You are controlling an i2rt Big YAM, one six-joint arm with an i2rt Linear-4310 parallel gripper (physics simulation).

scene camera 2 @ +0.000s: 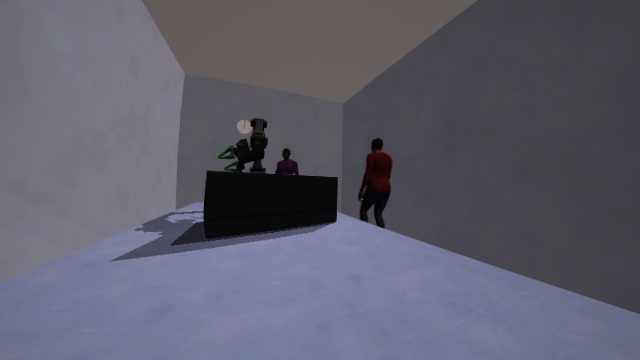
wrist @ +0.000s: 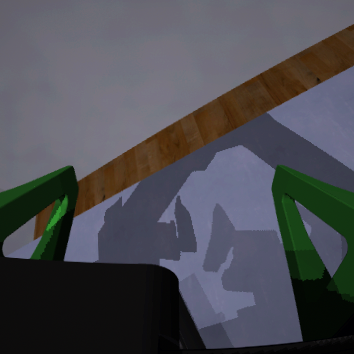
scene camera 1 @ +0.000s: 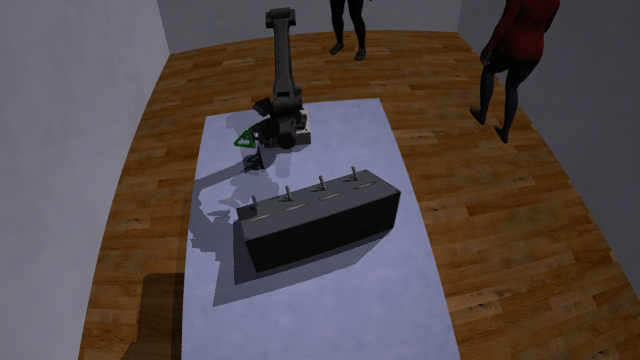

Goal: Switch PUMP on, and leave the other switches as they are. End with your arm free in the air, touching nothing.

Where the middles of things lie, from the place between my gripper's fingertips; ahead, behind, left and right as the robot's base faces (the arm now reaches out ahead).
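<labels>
I see that the dark switch box [scene camera 1: 282,230] sits 16 cm below my hand, and that it is 16 cm ahead of my hand and 27 cm to the left of it.
</labels>
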